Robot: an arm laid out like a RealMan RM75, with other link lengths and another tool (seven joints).
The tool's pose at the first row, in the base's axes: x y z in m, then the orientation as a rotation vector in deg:
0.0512 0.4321 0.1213 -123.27 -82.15 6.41
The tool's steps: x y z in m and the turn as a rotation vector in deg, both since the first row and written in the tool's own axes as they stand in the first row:
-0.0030 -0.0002 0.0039 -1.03 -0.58 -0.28
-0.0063 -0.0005 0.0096 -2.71 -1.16 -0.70
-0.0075 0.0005 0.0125 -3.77 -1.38 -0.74
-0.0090 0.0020 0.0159 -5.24 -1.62 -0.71
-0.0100 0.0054 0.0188 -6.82 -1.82 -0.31
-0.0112 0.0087 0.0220 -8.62 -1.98 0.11
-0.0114 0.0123 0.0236 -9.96 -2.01 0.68
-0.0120 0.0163 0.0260 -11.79 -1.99 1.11
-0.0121 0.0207 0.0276 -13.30 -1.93 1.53
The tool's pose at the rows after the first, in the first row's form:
0.0484 0.4311 0.1174 -124.03 -83.13 6.22
0.0447 0.4305 0.1120 -125.20 -84.49 5.52
0.0439 0.4303 0.1088 -126.07 -85.03 5.00
0.0433 0.4299 0.1048 -127.32 -85.64 4.22
0.0447 0.4292 0.1005 -128.94 -85.85 3.45
0.0457 0.4285 0.0960 -130.73 -86.09 2.47
0.0481 0.4279 0.0928 -132.25 -85.92 1.73
0.0503 0.4272 0.0887 -134.02 -86.02 0.51
0.0533 0.4265 0.0852 -135.53 -85.99 -0.54

